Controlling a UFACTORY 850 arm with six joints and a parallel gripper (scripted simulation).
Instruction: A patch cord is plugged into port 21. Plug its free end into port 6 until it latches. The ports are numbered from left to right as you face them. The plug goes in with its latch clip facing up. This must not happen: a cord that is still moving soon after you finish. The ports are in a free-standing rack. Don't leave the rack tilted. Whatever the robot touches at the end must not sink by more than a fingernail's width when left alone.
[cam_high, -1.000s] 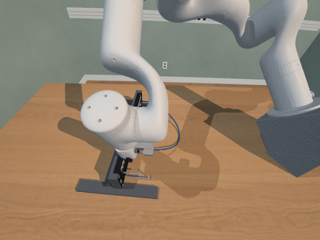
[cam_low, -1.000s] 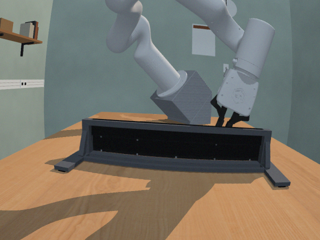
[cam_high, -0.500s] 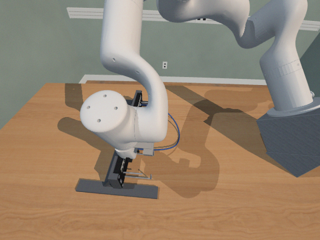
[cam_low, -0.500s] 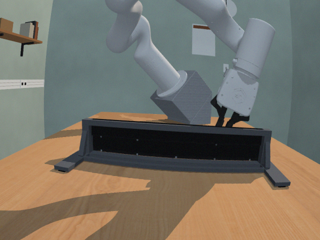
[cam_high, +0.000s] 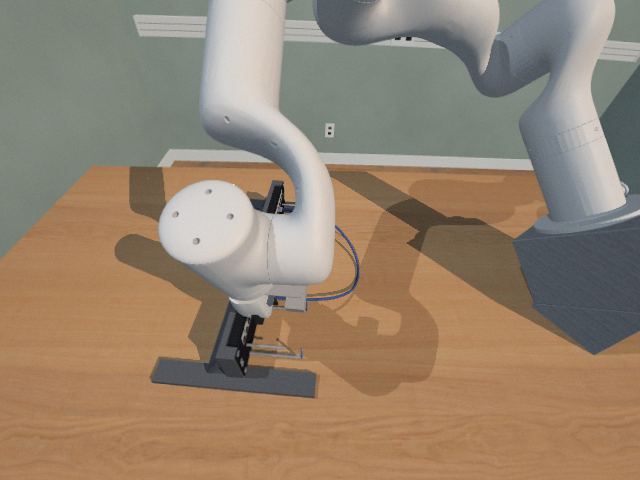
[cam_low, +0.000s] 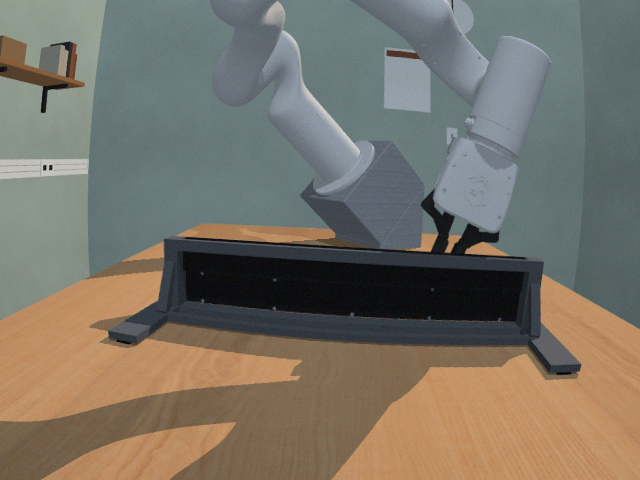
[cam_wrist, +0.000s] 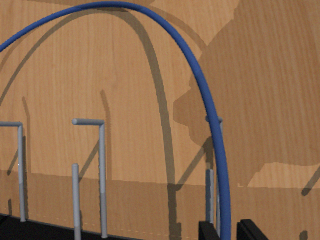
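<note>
The clear plug lies 2 cm ahead of my hand, 1 cm to the right of it and 1 cm below it.
</note>
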